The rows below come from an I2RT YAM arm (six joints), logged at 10 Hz.
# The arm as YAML. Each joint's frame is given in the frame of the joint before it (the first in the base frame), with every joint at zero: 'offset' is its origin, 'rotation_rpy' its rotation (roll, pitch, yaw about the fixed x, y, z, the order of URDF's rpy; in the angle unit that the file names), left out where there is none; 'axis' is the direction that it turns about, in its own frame. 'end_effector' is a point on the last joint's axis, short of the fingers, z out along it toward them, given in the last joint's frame.
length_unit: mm
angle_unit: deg
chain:
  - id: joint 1
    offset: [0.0, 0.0, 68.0]
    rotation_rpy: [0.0, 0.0, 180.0]
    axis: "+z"
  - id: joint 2
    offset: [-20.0, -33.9, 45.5]
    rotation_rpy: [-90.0, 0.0, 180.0]
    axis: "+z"
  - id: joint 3
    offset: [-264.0, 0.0, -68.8]
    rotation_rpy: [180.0, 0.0, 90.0]
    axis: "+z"
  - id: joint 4
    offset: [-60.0, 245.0, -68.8]
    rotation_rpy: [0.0, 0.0, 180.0]
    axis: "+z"
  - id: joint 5
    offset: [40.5, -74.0, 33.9]
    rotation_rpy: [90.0, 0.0, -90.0]
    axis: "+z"
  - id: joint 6
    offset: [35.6, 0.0, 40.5]
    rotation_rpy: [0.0, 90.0, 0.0]
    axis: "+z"
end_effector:
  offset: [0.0, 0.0, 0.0]
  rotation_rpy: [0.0, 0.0, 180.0]
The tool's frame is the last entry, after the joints.
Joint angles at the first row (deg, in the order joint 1, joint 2, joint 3, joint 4, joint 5, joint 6):
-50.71 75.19 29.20 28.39 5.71 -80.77
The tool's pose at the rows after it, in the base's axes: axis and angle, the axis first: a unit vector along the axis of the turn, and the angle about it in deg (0 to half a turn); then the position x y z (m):
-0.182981 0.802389 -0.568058 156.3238 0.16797 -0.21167 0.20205
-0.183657 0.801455 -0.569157 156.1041 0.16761 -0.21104 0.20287
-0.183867 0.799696 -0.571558 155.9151 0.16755 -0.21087 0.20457
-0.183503 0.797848 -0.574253 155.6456 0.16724 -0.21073 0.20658
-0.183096 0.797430 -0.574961 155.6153 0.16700 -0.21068 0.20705
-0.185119 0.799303 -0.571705 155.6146 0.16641 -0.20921 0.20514
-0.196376 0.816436 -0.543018 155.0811 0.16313 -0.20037 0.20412
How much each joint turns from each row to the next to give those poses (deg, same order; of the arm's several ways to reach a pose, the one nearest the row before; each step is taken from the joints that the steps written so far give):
-0.09 -0.13 0.07 0.00 0.11 0.00
0.00 -0.30 -0.09 0.00 -0.18 0.00
0.00 -0.27 0.09 0.01 -0.10 -0.04
-0.05 -0.35 0.09 0.00 -0.17 0.03
-0.04 -0.11 0.00 -0.01 -0.01 0.01
0.08 -0.17 -0.42 -0.18 -0.14 0.00
0.48 -2.77 -0.36 -5.91 -1.46 0.77

